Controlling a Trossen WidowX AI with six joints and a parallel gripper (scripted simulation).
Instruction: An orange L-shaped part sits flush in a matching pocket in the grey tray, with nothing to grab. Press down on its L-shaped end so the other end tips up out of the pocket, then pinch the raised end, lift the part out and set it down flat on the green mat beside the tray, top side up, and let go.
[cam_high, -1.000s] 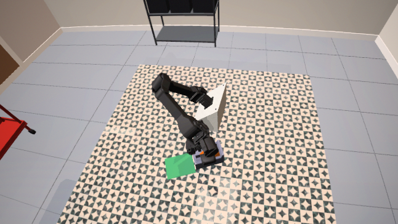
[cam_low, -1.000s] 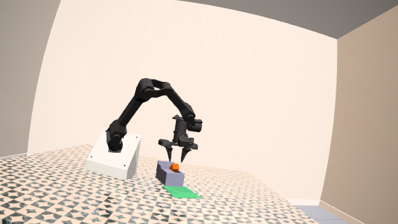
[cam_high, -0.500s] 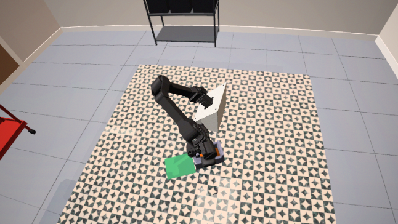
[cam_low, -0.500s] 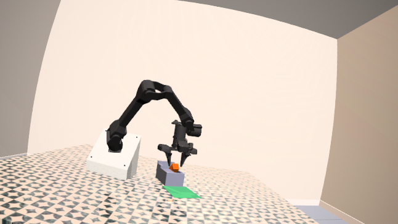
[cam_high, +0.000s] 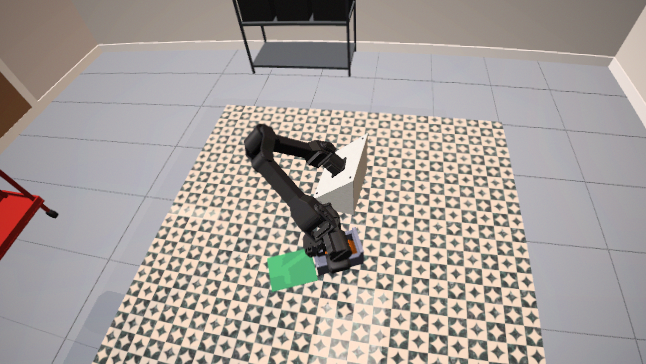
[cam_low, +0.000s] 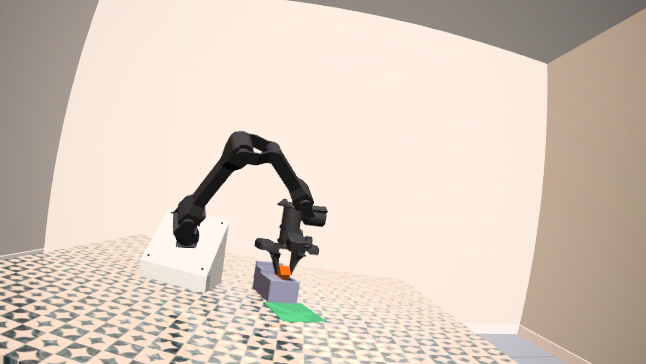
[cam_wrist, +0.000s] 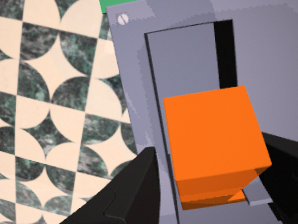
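Now: gripper tip 40 mm short of the green mat, 140 mm to the left of it and 80 mm above it. Also, from my gripper tip: orange L-shaped part 30 mm behind, 30 mm to the left, 30 mm below.
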